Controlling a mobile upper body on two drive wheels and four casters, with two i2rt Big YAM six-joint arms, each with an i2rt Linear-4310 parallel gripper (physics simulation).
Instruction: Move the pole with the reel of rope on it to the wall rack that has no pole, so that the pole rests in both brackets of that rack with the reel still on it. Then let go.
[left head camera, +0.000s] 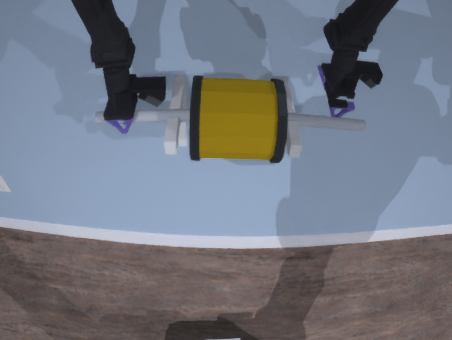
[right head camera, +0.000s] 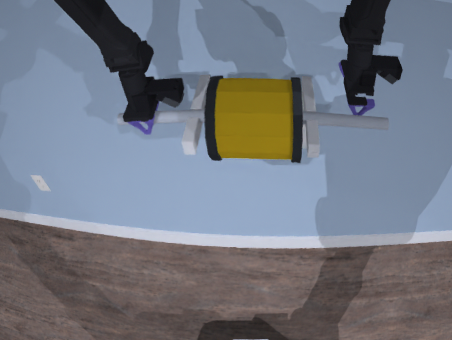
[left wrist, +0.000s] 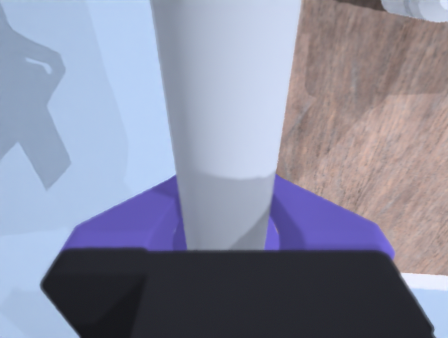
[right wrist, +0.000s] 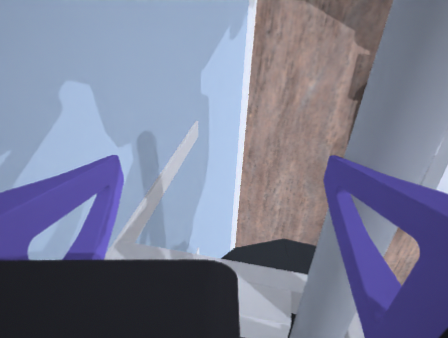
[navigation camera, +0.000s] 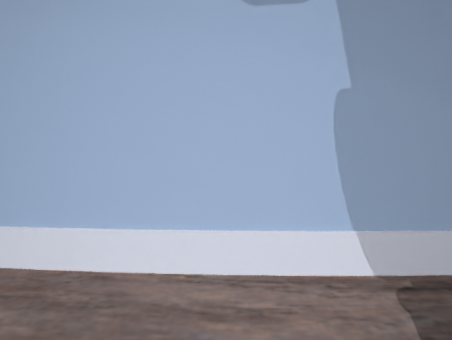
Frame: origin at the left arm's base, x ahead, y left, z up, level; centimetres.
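Where they show: left gripper, fingertip midpoint: (left head camera: 125, 128) (right head camera: 149, 129); right gripper, fingertip midpoint: (left head camera: 330, 103) (right head camera: 353, 101) (right wrist: 223, 167).
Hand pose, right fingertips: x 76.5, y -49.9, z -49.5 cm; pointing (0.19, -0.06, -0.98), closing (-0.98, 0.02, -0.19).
Each offset is from my right fingertips to the centre of the thing. "pt": to the spot under its first point. Level surfaces: height alone.
The yellow reel {dx -5.1, dy +24.5, dz -0.9 cm} (left head camera: 239, 120) (right head camera: 254, 120) with dark flanges is on the pale pole (left head camera: 330, 122) (right head camera: 345, 119) (left wrist: 227, 100) (right wrist: 405, 75). The pole crosses the left white bracket {pt dx -11.8, dy +38.7, dz +0.3 cm} (left head camera: 171, 136) (right head camera: 191, 137) and the right one {pt dx -14.0, dy +13.0, dz +0.3 cm} (left head camera: 294, 142) (right head camera: 312, 140); the flanges partly hide how it sits in them. My left gripper (left head camera: 121, 126) (right head camera: 143, 126) (left wrist: 225, 170) is shut on the pole near its left end. My right gripper (left head camera: 332, 95) (right head camera: 351, 90) (right wrist: 223, 167) is open and empty; in the right wrist view the pole runs behind the right-hand finger, outside the gap.
The blue wall (left head camera: 150, 200) (navigation camera: 175, 125) stands behind the brackets, with a white skirting board {pt dx +10.1, dy +44.0, dz -85.6 cm} (left head camera: 175, 240) (navigation camera: 175, 251) above the brown floor {dz -91.5 cm} (left head camera: 175, 285) (navigation camera: 175, 305). A wall outlet {dx +15.7, dy +124.3, dz -51.5 cm} (right head camera: 41, 183) is at the lower left.
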